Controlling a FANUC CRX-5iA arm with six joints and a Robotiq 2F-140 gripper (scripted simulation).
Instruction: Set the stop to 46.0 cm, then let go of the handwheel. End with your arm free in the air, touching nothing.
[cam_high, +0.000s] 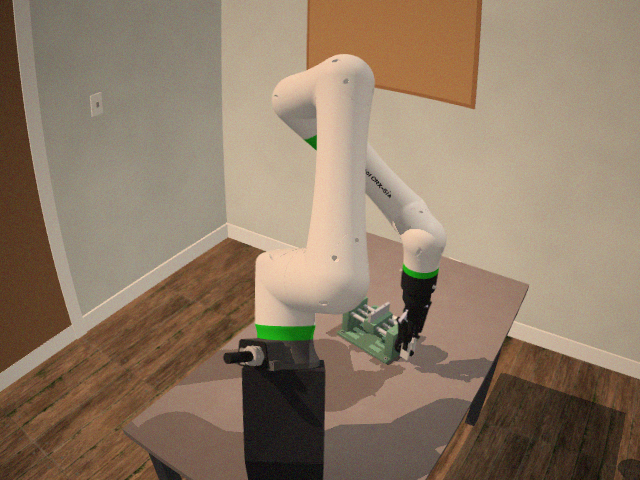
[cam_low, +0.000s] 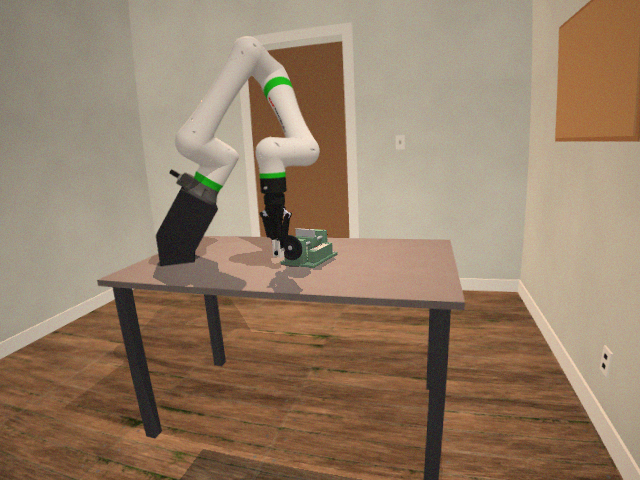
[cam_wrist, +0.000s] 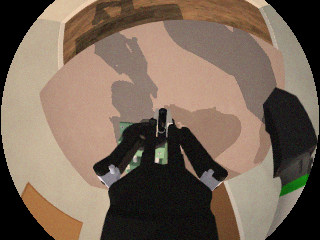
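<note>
The black handwheel lies 1 cm ahead of my hand, 2 cm to the left of it and 1 cm below it. Also, from my hand: green stop fixture: 5 cm ahead, 14 cm to the left, 1 cm above.
</note>
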